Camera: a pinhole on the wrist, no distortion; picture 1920 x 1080 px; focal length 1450.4 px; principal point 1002.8 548.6 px. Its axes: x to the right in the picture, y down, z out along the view. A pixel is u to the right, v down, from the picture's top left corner.
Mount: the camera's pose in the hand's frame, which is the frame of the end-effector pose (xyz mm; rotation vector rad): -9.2 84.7 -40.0 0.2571 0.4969 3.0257
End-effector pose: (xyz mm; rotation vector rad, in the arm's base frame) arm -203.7 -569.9 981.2 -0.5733 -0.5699 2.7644
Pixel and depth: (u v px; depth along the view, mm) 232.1 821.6 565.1
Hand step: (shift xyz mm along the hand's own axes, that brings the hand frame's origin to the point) 381.0 133.2 475.9
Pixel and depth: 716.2 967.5 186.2
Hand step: 57.5 88.6 145.6
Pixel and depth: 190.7 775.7 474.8
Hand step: 332.6 138.4 386.6
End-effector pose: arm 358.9 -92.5 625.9 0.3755 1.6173 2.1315
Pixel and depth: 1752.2 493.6 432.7
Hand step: -153.0 255.4 393.2
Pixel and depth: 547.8 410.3 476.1
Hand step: 222.5 262.6 367.0
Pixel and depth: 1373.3 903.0 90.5
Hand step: -17.0 94.1 55.2
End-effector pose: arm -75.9 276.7 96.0 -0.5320 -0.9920 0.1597
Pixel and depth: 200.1 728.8 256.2
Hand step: 173.9 121.7 187.8
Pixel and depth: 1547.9 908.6 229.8
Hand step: -56.1 110.2 206.3
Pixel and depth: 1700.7 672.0 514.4
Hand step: -164.5 226.1 492.6
